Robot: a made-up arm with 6 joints.
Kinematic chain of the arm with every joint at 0, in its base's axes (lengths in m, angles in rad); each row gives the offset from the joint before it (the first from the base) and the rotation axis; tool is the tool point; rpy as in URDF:
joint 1: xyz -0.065 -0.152 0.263 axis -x
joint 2: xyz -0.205 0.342 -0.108 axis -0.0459 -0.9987 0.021
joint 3: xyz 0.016 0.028 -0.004 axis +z
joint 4: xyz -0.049 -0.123 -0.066 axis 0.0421 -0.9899 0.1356
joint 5: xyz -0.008 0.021 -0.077 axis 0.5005 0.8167 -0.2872
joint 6: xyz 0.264 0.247 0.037 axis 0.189 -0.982 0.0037
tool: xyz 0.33 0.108 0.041 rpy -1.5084 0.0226 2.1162
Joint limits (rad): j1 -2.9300..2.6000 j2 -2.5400..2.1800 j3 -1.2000..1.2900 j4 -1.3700..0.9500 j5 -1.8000..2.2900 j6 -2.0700..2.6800
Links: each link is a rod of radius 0.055 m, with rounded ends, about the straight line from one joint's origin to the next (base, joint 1, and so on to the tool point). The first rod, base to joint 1, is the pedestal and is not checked.
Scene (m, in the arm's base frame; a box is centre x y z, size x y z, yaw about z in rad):
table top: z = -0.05
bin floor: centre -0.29 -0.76 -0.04 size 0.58 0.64 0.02 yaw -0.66
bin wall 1: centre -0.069 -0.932 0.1 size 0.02 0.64 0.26 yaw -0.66
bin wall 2: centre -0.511 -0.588 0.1 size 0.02 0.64 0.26 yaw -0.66
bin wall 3: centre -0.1 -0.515 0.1 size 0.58 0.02 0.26 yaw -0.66
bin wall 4: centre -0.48 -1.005 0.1 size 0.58 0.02 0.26 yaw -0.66
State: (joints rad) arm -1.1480 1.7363 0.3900 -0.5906 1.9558 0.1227
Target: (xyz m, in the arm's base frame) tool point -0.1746 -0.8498 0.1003
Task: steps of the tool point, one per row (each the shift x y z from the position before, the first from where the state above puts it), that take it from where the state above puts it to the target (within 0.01 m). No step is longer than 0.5 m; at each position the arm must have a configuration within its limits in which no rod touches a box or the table.
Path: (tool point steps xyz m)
1: -0.0956 -0.4415 0.1495
2: -0.2565 -0.3890 -0.1142
3: -0.3484 -0.1468 -0.2652
4: 0.0002 -0.0145 -0.1440
5: -0.0002 0.0145 -0.1437

